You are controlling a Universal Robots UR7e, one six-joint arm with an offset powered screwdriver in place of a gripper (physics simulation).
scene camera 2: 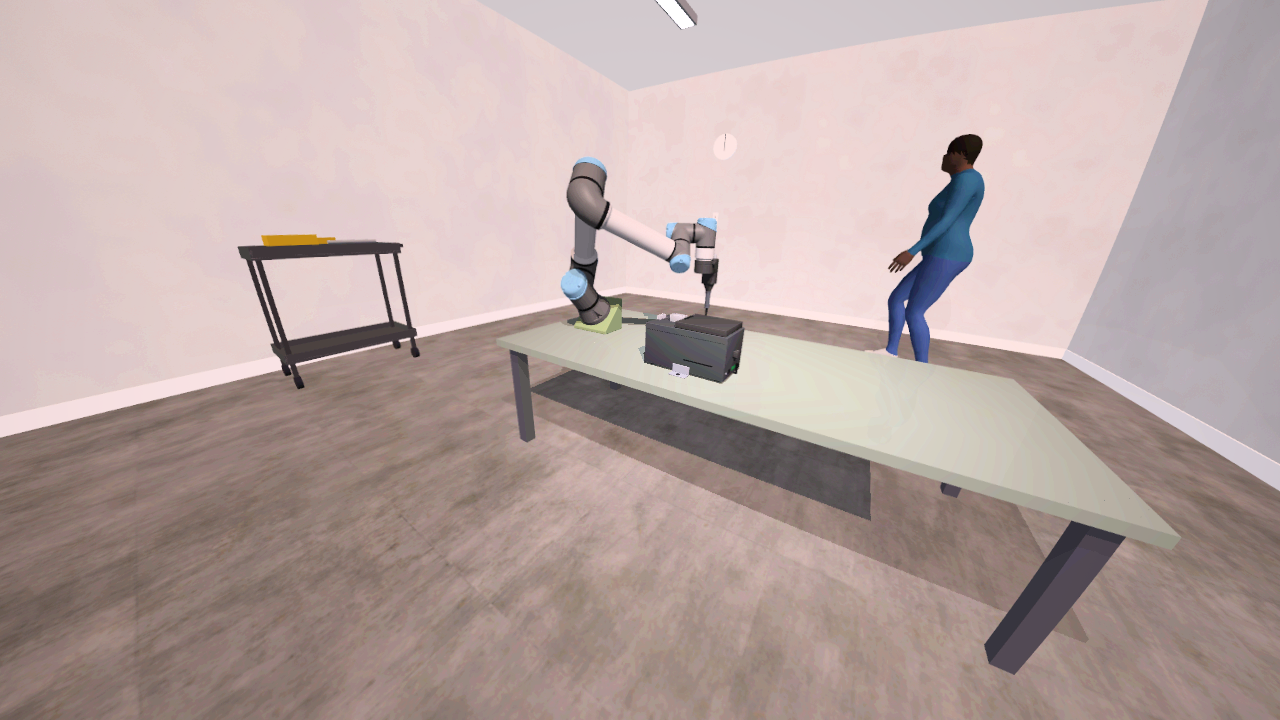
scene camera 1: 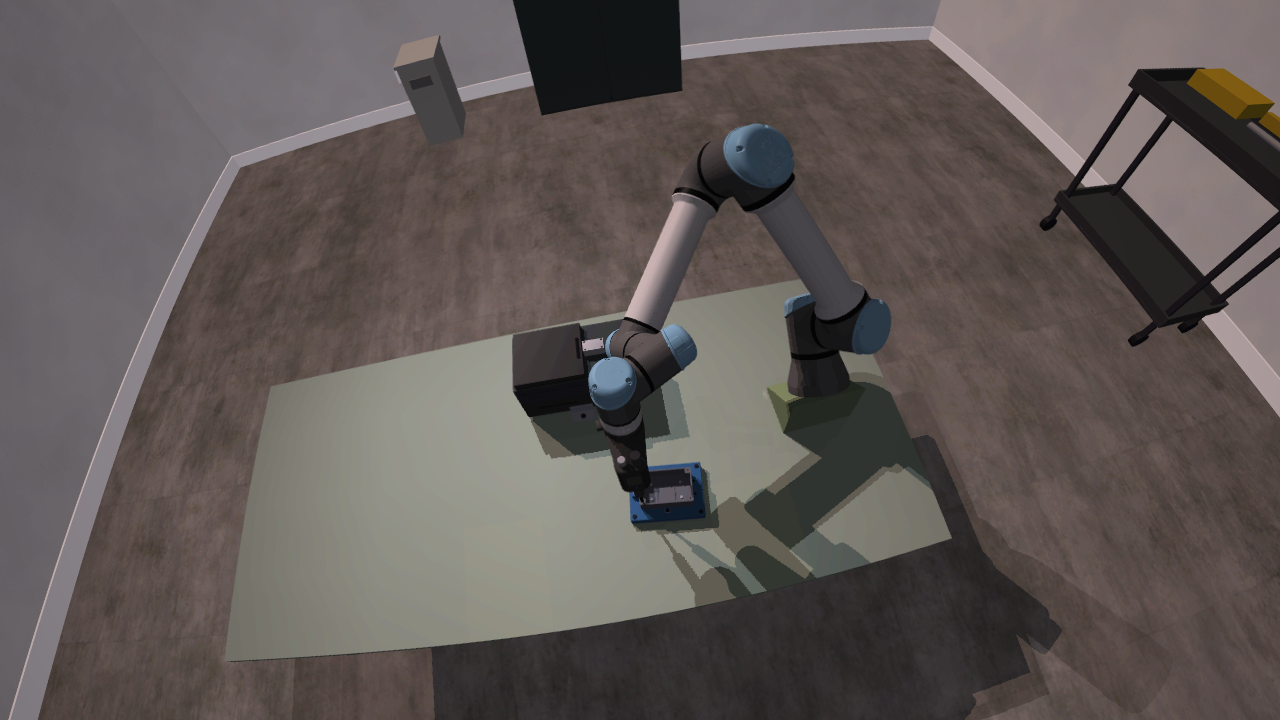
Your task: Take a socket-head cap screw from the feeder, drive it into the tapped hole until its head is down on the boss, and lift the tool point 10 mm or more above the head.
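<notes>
There's a screw feeder [scene camera 2: 661, 348] that I can see here.
</notes>
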